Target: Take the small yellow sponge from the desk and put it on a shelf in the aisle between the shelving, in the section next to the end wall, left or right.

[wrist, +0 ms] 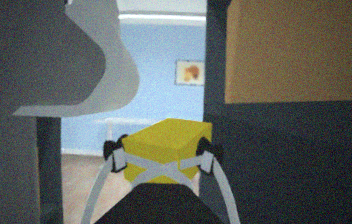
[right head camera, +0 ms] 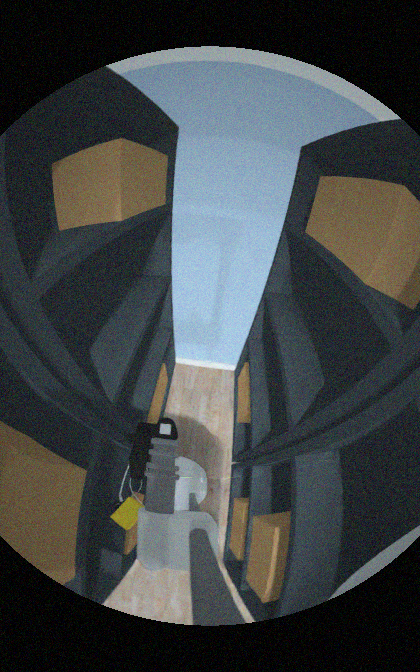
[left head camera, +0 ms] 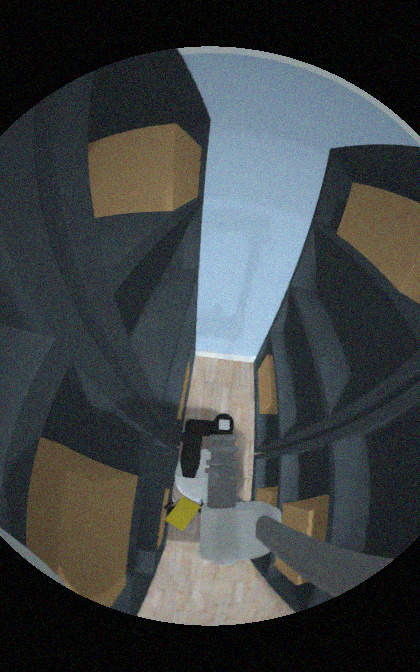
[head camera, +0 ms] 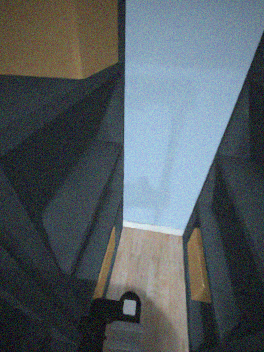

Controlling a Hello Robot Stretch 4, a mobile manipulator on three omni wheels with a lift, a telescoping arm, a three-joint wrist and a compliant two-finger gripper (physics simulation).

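Frame: origin at the robot's base, x ahead, y left, z up, level; metres.
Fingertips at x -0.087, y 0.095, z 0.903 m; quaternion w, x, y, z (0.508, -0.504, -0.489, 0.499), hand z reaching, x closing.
Pixels of each thing's top centre, then the offset from my fingertips to it. "spot": a spot on its surface instead.
- small yellow sponge, top centre: point(wrist: 173, 120) dx +0.010, dy +0.009, dz +0.034 m
- brown box, surface spot: point(head camera: 40, 40) spot: dx +0.728, dy +0.203, dz +0.605 m
The small yellow sponge point(left head camera: 183, 513) point(right head camera: 127, 513) point(wrist: 170, 137) is held between the two fingertips of my gripper point(wrist: 163, 148), which is shut on it. The sponge is raised above the floor, close to the left shelving. The left shelving point(head camera: 82, 200) point(left head camera: 165, 320) and the right shelving point(head camera: 240, 185) point(left head camera: 325, 340) line both sides of the aisle. The blue end wall point(head camera: 175, 125) point(left head camera: 245, 250) point(right head camera: 215, 250) stands ahead, and the shelf sections beside it show on both sides. Part of the white desk point(wrist: 109, 130) shows far behind in the wrist view.
A brown box point(head camera: 40, 40) point(left head camera: 132, 172) point(right head camera: 90, 190) stands high in the left end section, and another box point(left head camera: 382, 235) point(right head camera: 355, 225) high in the right one. Low boxes point(head camera: 106, 265) point(head camera: 197, 265) stand near the floor on both sides. The arm and wrist are close to the left shelving.
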